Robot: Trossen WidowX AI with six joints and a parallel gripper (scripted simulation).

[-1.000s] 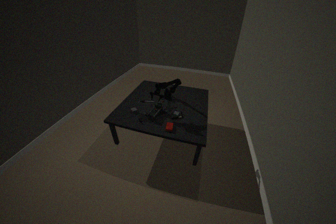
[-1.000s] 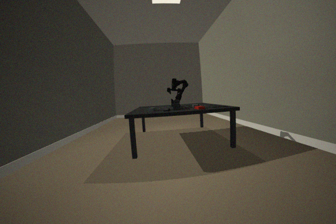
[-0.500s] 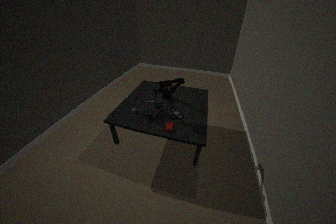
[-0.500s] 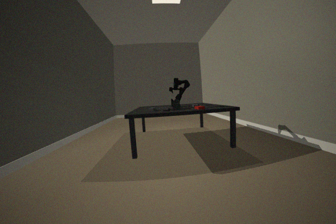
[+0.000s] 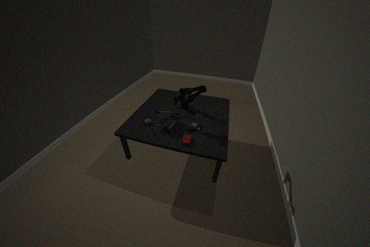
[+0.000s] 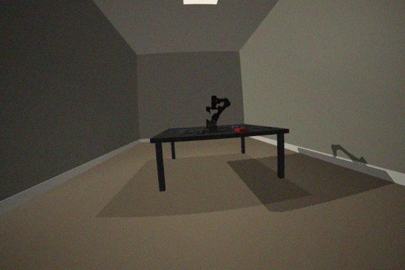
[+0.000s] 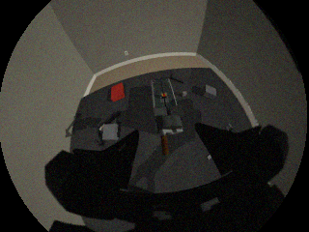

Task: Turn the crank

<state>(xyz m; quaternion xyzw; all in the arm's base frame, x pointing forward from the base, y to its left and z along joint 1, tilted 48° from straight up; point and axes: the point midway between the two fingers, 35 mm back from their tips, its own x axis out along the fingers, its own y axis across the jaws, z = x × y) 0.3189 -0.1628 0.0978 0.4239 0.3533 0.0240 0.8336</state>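
Right now my gripper tip is 9 cm above the crank handle, 2 cm past it and 1 cm to the right of it. Round my gripper tip: red pointer: 15 cm ahead, 12 cm below, 6 cm to the right.
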